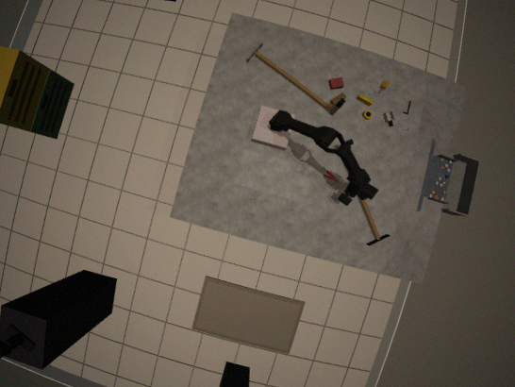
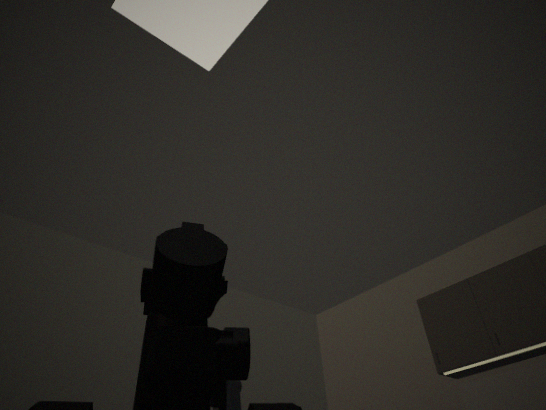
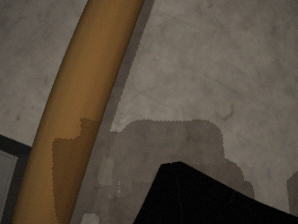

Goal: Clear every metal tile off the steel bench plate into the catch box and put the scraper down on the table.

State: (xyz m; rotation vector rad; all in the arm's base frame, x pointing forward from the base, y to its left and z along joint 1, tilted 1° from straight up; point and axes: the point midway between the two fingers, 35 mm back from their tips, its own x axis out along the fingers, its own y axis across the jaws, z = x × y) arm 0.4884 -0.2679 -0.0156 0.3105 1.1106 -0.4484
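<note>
Now: the long scraper 5 cm ahead of my gripper tip, 5 cm above it and 1 cm to the left of it. Also, from my gripper tip: yellow ring 48 cm to the left, 2 cm ahead; brown block 52 cm to the left, 18 cm behind; small box 7 cm to the left, 4 cm ahead.
</note>
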